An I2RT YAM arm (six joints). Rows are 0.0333 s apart.
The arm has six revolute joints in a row. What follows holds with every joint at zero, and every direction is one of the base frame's.
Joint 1 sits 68.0 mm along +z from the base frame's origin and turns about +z.
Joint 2 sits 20.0 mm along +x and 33.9 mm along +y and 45.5 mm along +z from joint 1 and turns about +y.
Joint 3 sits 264.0 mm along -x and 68.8 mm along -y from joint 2 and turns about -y.
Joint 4 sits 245.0 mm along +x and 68.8 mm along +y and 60.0 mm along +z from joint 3 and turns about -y.
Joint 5 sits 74.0 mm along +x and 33.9 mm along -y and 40.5 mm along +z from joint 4 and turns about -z.
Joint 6 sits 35.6 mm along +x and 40.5 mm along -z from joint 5 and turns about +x.
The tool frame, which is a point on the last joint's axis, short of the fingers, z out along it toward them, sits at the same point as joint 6; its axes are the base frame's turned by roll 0.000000, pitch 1.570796 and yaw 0.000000 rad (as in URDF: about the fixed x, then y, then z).
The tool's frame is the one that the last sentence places.
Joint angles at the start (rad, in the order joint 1, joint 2, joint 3, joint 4, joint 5, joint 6):
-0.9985 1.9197 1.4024 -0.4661 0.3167 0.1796
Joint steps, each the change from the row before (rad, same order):
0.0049 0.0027 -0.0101 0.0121 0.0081 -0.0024
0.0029 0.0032 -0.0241 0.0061 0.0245 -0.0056
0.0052 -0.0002 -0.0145 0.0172 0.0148 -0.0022
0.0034 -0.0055 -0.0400 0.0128 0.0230 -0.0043
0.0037 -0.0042 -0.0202 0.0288 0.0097 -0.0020
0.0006 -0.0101 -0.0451 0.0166 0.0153 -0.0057
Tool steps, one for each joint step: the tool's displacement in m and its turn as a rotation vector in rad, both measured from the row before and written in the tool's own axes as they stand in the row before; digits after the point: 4 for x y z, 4 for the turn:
0.0025 0.0021 0.0019 0.0052 -0.0016 -0.0065
0.0073 0.0006 0.0044 0.0259 0.0149 -0.0149
0.0028 0.0018 0.0014 0.0111 -0.0062 -0.0053
0.0103 0.0002 0.0034 0.0241 0.0153 -0.0149
0.0027 0.0012 0.0009 0.0055 -0.0141 0.0000
0.0108 -0.0010 0.0026 0.0175 0.0141 -0.0134

